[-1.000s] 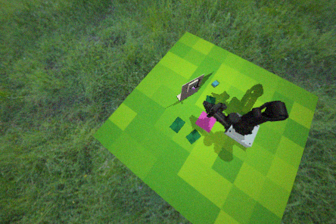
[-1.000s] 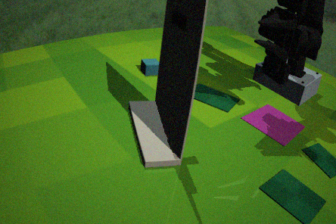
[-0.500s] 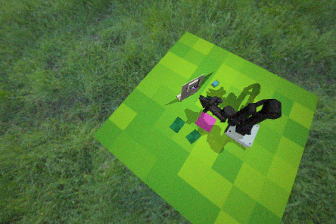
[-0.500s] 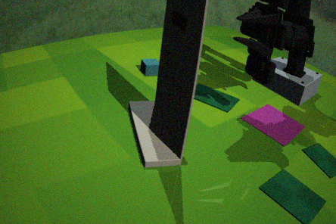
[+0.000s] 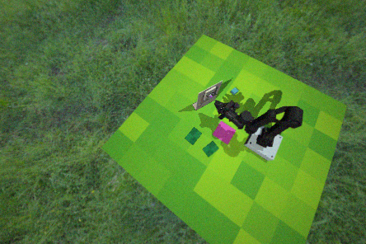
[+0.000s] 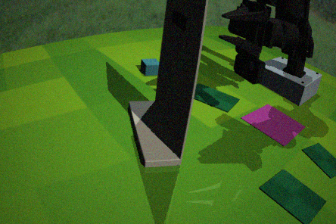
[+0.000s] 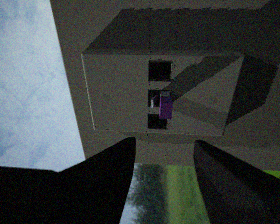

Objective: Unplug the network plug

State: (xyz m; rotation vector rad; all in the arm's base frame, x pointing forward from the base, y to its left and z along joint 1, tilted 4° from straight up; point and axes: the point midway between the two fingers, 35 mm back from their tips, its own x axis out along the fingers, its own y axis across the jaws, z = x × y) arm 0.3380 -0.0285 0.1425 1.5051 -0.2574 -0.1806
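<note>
Now: the magenta marked square 150 mm behind my gripper tip, 90 mm to the left of it and 180 mm below it. Also, from my gripper tip: upright panel 60 mm ahead, 40 mm to the right, 70 mm below.
</note>
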